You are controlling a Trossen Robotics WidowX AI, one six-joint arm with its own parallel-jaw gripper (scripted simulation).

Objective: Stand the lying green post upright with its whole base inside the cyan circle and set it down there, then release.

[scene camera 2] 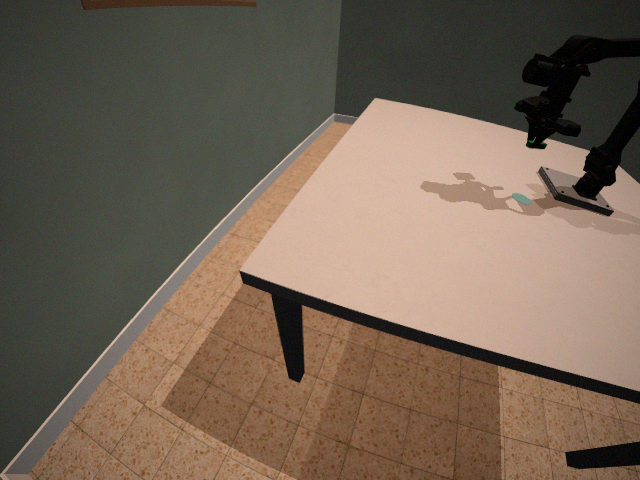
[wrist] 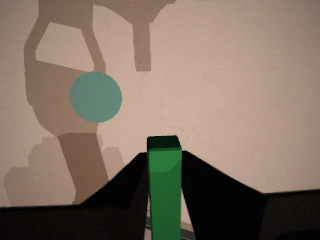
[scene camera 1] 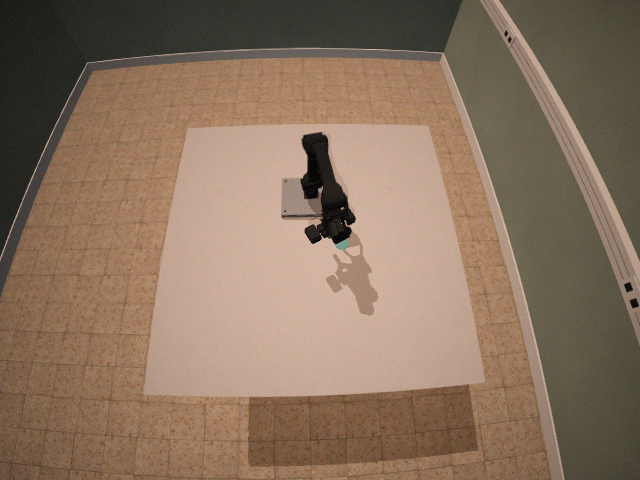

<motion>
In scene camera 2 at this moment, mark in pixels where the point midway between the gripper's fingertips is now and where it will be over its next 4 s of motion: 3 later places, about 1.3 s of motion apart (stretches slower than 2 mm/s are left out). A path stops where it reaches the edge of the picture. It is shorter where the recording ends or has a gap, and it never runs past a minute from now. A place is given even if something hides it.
My gripper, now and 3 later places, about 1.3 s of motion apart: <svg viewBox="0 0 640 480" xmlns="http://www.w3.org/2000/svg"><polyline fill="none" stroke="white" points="530,146 546,157 537,163 529,163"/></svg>
</motion>
